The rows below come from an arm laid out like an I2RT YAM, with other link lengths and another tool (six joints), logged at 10 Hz.
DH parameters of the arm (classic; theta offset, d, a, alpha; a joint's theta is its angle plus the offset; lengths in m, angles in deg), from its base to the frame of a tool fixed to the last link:
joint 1: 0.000 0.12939 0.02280 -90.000
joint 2: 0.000 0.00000 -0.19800 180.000
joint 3: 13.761 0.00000 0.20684 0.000
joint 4: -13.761 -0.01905 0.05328 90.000
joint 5: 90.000 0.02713 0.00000 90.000
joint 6: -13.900 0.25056 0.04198 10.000
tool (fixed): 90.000 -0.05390 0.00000 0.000
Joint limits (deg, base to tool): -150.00..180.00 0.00..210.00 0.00..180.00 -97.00..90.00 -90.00..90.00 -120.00..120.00
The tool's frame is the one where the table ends.
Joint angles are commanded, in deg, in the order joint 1, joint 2, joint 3, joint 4, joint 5, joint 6. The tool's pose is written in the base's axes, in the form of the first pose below.
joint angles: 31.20 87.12 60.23 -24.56 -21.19 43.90
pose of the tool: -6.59 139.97 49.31 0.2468 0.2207 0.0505
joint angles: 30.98 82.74 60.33 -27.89 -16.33 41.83
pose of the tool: -7.30 137.32 43.48 0.2529 0.2022 0.0656
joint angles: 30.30 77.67 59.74 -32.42 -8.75 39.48
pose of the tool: -6.68 135.26 33.70 0.2574 0.1686 0.0783
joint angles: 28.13 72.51 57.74 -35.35 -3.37 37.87
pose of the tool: -4.22 133.39 26.07 0.2589 0.1340 0.0871
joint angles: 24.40 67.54 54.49 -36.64 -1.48 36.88
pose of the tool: -0.43 132.14 21.88 0.2567 0.1046 0.0894
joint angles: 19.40 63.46 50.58 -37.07 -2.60 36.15
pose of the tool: 4.05 132.09 20.32 0.2513 0.0808 0.0834
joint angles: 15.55 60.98 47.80 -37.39 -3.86 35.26
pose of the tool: 7.01 132.43 19.38 0.2461 0.0651 0.0770
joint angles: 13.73 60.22 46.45 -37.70 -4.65 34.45
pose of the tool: 7.92 133.18 18.91 0.2424 0.0584 0.0717
